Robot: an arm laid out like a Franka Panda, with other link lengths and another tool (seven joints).
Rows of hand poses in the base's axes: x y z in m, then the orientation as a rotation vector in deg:
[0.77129 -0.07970 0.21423 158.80 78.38 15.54]
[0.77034 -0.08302 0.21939 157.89 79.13 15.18]
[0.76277 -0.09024 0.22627 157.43 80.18 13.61]
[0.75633 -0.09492 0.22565 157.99 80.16 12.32]
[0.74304 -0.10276 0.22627 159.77 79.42 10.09]
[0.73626 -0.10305 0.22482 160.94 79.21 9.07]
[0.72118 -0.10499 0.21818 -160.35 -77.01 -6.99]
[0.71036 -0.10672 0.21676 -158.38 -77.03 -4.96]
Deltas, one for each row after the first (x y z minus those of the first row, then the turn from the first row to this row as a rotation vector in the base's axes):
[-0.00095 -0.00332 0.00516 -0.61 -0.06 0.64]
[-0.00852 -0.01054 0.01204 -1.18 0.81 1.36]
[-0.01496 -0.01522 0.01142 -1.19 1.75 1.20]
[-0.02825 -0.02306 0.01204 -0.76 3.60 0.33]
[-0.03503 -0.02335 0.01059 -0.22 4.62 -0.05]
[-0.05011 -0.02529 0.00395 1.43 6.84 -0.97]
[-0.06093 -0.02702 0.00253 2.45 8.78 -0.27]

